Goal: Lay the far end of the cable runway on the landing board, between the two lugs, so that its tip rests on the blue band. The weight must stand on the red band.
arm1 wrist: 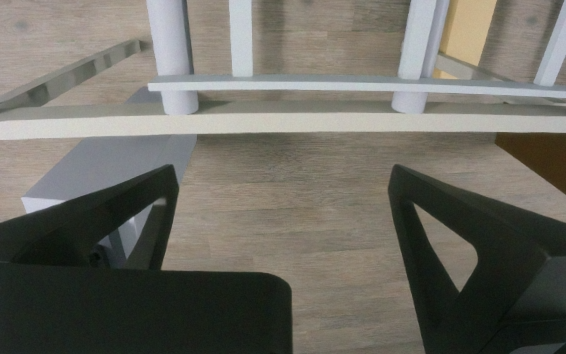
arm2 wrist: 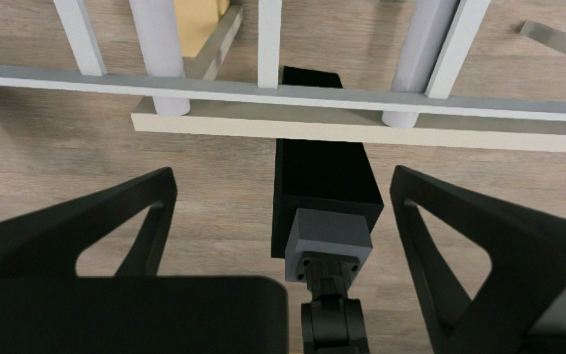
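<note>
A pale grey ladder-like frame, seemingly the cable runway point(arm1 wrist: 300, 85) point(arm2 wrist: 225, 91), crosses the upper part of both views, with a long rail and rungs running away from it. Its rail ends at the left in the arm1 wrist view. Arm1's gripper point(arm1 wrist: 283, 172) is open, its fingers apart below the rail, with nothing between them. Arm2's gripper point(arm2 wrist: 283, 172) is open and empty too, also below the rail in its view. The landing board, lugs, weight and the red and blue bands cannot be made out. Arm3's and arm4's grippers do not show.
A cream beam point(arm1 wrist: 300, 123) point(arm2 wrist: 225, 128) runs under the rail, with lilac-grey cylinders point(arm1 wrist: 172, 45) point(arm2 wrist: 155, 40) across it. A yellow piece point(arm1 wrist: 467, 30) point(arm2 wrist: 197, 30) lies beyond. A grey box point(arm1 wrist: 115, 162), a brown panel point(arm1 wrist: 540, 155) and a black pedestal point(arm2 wrist: 325, 170) stand lower.
</note>
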